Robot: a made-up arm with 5 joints.
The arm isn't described. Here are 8 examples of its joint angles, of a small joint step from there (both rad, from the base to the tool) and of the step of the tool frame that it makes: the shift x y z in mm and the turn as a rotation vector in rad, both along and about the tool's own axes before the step.
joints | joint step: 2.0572 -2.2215 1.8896 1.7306 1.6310 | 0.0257 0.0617 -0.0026 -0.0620 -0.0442
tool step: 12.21 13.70 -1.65 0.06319 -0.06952 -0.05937
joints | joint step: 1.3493 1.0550 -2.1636 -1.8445 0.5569 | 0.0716 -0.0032 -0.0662 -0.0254 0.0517
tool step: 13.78 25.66 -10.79 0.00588 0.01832 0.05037
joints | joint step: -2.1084 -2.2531 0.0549 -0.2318 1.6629 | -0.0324 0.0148 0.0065 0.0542 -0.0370
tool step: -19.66 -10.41 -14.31 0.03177 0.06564 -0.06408
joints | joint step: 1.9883 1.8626 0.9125 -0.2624 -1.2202 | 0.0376 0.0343 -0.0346 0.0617 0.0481
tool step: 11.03 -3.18 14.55 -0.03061 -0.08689 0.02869
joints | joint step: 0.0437 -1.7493 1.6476 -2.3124 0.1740 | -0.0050 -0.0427 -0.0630 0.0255 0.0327
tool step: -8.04 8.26 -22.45 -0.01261 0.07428 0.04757
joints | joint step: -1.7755 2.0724 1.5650 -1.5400 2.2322 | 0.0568 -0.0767 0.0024 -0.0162 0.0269
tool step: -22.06 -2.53 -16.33 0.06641 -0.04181 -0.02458
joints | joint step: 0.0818 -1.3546 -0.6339 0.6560 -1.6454 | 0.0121 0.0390 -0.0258 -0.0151 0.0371
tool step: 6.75 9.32 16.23 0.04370 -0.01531 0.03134
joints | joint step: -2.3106 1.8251 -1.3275 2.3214 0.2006 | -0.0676 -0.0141 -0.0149 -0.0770 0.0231
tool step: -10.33 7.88 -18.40 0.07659 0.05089 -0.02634
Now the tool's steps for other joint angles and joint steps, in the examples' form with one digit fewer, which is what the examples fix.
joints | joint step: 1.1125 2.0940 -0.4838 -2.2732 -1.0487 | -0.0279 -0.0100 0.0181 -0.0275 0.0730
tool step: -1.3 23.5 -2.4 0.0233 0.0209 0.0887
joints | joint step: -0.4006 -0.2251 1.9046 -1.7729 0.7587 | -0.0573 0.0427 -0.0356 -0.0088 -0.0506
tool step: 6.1 12.2 -1.5 -0.0580 -0.0176 -0.0152
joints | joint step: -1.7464 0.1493 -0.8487 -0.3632 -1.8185 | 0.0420 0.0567 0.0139 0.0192 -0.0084
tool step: 4.4 -3.9 29.6 -0.0024 -0.0913 -0.0019
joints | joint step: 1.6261 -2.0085 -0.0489 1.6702 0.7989 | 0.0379 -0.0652 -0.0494 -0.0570 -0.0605
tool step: -12.3 -4.0 2.4 0.0842 -0.0904 -0.1443
